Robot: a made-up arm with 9 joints. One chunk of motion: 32 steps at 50 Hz.
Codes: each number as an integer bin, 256 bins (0 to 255) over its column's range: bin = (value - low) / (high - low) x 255, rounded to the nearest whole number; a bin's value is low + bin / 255 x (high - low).
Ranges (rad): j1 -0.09..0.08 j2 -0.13..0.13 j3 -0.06..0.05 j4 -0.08..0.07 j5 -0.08..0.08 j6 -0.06..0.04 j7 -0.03..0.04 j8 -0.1..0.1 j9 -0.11..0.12
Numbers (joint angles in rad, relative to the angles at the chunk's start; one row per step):
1: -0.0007 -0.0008 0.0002 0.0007 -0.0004 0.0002 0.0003 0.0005 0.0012
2: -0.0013 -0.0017 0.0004 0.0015 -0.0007 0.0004 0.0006 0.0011 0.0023
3: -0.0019 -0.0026 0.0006 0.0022 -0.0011 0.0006 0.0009 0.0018 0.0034
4: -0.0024 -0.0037 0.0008 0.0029 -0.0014 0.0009 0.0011 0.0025 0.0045
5: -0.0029 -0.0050 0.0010 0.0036 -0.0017 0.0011 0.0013 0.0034 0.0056
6: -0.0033 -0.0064 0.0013 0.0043 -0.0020 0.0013 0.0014 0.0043 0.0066
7: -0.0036 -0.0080 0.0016 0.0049 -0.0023 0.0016 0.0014 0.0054 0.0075
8: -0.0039 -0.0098 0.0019 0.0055 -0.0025 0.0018 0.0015 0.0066 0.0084
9: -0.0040 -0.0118 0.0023 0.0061 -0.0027 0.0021 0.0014 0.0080 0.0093
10: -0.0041 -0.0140 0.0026 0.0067 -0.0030 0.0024 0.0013 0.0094 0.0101
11: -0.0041 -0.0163 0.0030 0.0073 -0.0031 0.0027 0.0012 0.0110 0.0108
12: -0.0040 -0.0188 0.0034 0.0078 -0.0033 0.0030 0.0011 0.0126 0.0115
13: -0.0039 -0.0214 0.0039 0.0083 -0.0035 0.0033 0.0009 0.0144 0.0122
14: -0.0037 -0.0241 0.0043 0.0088 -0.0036 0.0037 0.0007 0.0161 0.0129
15: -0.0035 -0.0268 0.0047 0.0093 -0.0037 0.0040 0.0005 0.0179 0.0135
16: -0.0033 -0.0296 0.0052 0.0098 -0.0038 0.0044 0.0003 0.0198 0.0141
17: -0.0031 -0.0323 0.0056 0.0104 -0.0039 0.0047 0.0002 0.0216 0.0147
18: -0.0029 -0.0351 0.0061 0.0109 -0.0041 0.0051 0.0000 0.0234 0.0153
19: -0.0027 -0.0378 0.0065 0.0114 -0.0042 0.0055 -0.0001 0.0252 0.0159
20: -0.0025 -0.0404 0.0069 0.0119 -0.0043 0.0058 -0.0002 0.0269 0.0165
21: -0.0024 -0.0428 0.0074 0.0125 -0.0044 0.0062 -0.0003 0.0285 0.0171
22: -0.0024 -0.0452 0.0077 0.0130 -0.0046 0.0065 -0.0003 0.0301 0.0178
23: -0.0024 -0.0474 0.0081 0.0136 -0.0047 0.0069 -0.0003 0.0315 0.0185
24: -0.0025 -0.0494 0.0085 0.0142 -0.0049 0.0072 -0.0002 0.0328 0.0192
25: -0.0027 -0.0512 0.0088 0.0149 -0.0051 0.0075 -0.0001 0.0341 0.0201
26: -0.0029 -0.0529 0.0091 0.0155 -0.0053 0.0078 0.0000 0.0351 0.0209
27: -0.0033 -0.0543 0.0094 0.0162 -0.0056 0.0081 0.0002 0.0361 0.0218
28: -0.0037 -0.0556 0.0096 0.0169 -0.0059 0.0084 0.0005 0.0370 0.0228
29: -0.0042 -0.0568 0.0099 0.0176 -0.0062 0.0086 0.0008 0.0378 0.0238
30: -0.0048 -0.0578 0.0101 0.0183 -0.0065 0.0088 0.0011 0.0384 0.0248
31: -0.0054 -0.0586 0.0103 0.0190 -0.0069 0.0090 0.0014 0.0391 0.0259
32: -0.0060 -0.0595 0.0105 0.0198 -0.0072 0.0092 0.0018 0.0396 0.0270
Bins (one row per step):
1: 134 127 140 137 127 154 110 128 123
2: 133 126 140 139 126 154 111 129 125
3: 132 125 140 140 126 155 113 130 126
4: 131 124 141 141 125 155 113 131 127
5: 131 123 141 142 125 156 114 132 128
6: 130 121 142 143 124 156 114 133 129
7: 130 120 143 144 124 157 114 134 130
8: 129 118 143 145 124 158 115 136 131
9: 129 116 144 146 123 158 114 138 132
10: 129 114 145 147 123 159 114 139 133
11: 129 112 146 148 123 160 114 142 134
12: 129 109 147 149 122 161 113 144 135
13: 129 107 148 150 122 161 113 146 135
14: 129 104 149 151 122 162 112 148 136
15: 130 101 150 152 122 163 111 150 137
16: 130 98 151 153 121 164 110 153 138
17: 130 96 152 154 121 165 110 155 138
18: 131 93 153 155 121 166 109 157 139
19: 131 90 154 155 121 167 109 160 140
20: 131 88 155 156 121 168 109 162 140
21: 131 86 156 157 120 169 108 164 141
22: 131 83 157 158 120 170 108 166 142
23: 131 81 158 159 120 171 108 168 142
24: 131 79 159 160 120 171 109 169 143
25: 131 77 159 161 119 172 109 171 144
26: 131 76 160 162 119 173 109 172 145
27: 130 74 161 164 119 174 110 174 146
28: 129 73 161 165 118 174 111 175 147
29: 129 72 162 166 118 175 112 176 148
30: 128 71 163 167 117 175 113 176 149
31: 127 70 163 168 117 176 114 177 151
32: 126 69 163 170 116 176 116 178 152

